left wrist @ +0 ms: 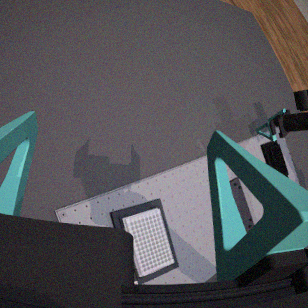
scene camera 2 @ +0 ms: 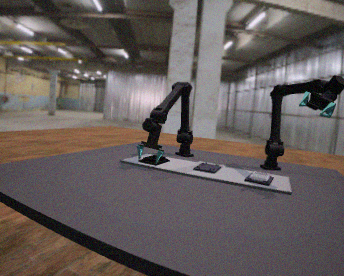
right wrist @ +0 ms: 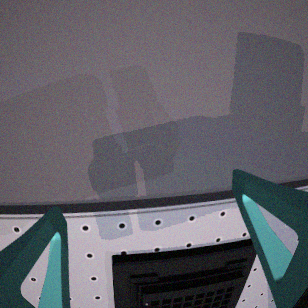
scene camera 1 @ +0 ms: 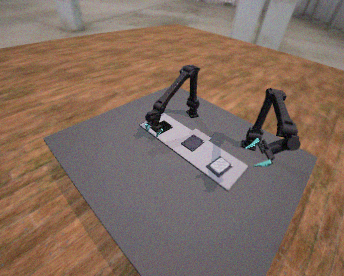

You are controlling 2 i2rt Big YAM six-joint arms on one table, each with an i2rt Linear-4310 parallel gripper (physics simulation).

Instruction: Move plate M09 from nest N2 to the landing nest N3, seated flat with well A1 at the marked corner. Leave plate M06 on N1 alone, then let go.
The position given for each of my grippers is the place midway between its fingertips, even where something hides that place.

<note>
My left gripper (left wrist: 124, 128) is open, with nothing in its grasp. My right gripper (right wrist: 146, 198) is open, holding nothing. Further things: a pale gridded chip (left wrist: 151, 251).
My right gripper shows as well in the left wrist view (left wrist: 262, 125). The right wrist view misses the pale gridded chip: it is out of frame.
</note>
